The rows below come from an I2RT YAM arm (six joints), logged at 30 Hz.
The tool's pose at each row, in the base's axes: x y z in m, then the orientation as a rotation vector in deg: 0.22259 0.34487 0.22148 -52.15 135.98 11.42; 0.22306 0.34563 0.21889 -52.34 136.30 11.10; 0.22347 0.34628 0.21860 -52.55 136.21 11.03; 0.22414 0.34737 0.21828 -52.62 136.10 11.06; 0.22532 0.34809 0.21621 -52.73 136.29 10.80; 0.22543 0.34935 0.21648 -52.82 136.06 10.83; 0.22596 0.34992 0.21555 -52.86 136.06 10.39; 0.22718 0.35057 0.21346 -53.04 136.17 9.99; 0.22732 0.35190 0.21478 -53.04 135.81 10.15; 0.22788 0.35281 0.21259 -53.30 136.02 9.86; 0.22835 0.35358 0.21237 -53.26 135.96 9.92; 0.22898 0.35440 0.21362 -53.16 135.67 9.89; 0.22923 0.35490 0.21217 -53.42 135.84 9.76
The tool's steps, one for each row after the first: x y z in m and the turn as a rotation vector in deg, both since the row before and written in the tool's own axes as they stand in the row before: 0.00077 0.00044 0.00259 0.09 0.41 -0.09; -0.00045 0.00024 0.00064 0.00 0.00 -0.18; -0.00084 0.00041 0.00093 -0.02 -0.08 -0.07; 0.00006 -0.00008 0.00249 0.10 0.26 -0.07; -0.00094 0.00086 0.00024 0.00 -0.18 -0.12; -0.00012 0.00015 0.00120 0.29 0.10 -0.12; 0.00008 -0.00014 0.00250 0.19 0.24 -0.17; -0.00159 0.00080 -0.00060 -0.03 -0.36 -0.08; 0.00038 0.00050 0.00235 0.07 0.33 -0.17; -0.00060 0.00029 0.00065 -0.02 -0.08 0.02; -0.00155 0.00009 -0.00047 0.12 -0.28 -0.03; 0.00038 0.00034 0.00147 -0.03 0.26 -0.14
